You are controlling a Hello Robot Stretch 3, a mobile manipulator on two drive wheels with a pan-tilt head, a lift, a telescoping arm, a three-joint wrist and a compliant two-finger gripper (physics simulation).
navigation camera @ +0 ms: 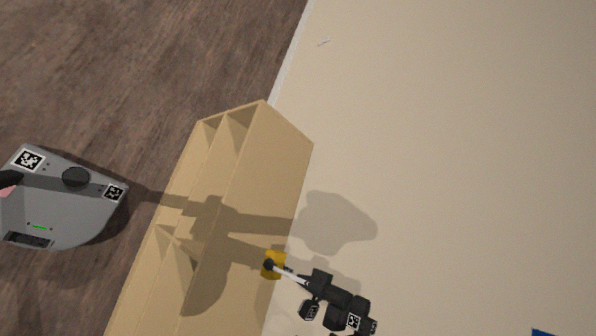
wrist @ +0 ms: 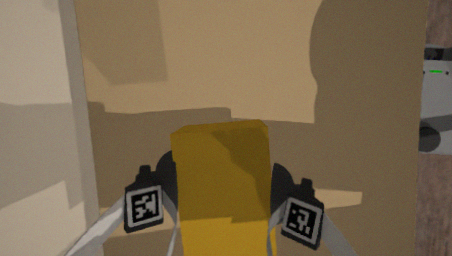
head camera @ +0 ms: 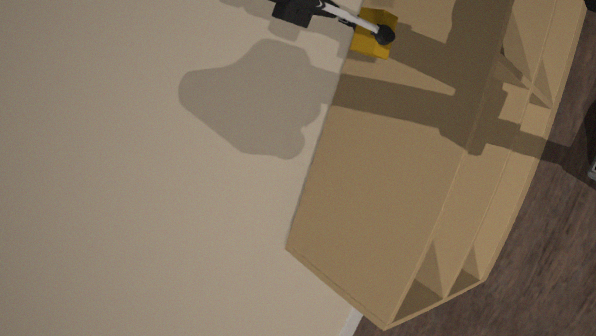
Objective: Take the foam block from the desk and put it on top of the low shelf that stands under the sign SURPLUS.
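Pixels of known places: gripper, fingertip midpoint: (navigation camera: 271,264) (head camera: 377,32); robot's base, link origin: (navigation camera: 75,175).
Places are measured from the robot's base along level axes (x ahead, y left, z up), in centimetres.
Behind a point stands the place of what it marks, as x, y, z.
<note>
The yellow foam block (head camera: 370,46) {1.2, -54.5, 73.5} (navigation camera: 272,274) {-4.6, -55.5, 73.6} (wrist: 222,150) is between the two fingers of my gripper (head camera: 374,33) {-2.2, -57.0, 70.4} (navigation camera: 273,265) {-2.2, -57.0, 70.4} (wrist: 225,176) {-2.2, -57.0, 70.4}, which is shut on it with a dark fingertip pad against each side. The block is over the rear part of the top of the low wooden shelf (head camera: 380,175) {24.9, -49.3, 61.0} (navigation camera: 265,155) {34.3, -41.9, 61.0} (wrist: 240,60), close to the wall. Its shadow falls right beside it in the head view, so it is on or very near the top; I cannot tell if it touches. The SURPLUS lettering does not show.
The beige wall (head camera: 150,210) {47.8, -71.2, 98.6} (navigation camera: 450,125) {63.1, -69.7, 118.1} (wrist: 35,60) runs along the shelf's back edge. My grey base (navigation camera: 65,210) {-11.5, -3.3, 16.0} (wrist: 437,95) stands on the brown wooden floor (head camera: 540,260) {35.5, -17.2, 0.0} (navigation camera: 100,65) {46.6, 17.7, 0.0} in front of the shelf. A blue corner (navigation camera: 544,332) {6.2, -75.2, 139.6} shows at the lower right of the navigation view.
</note>
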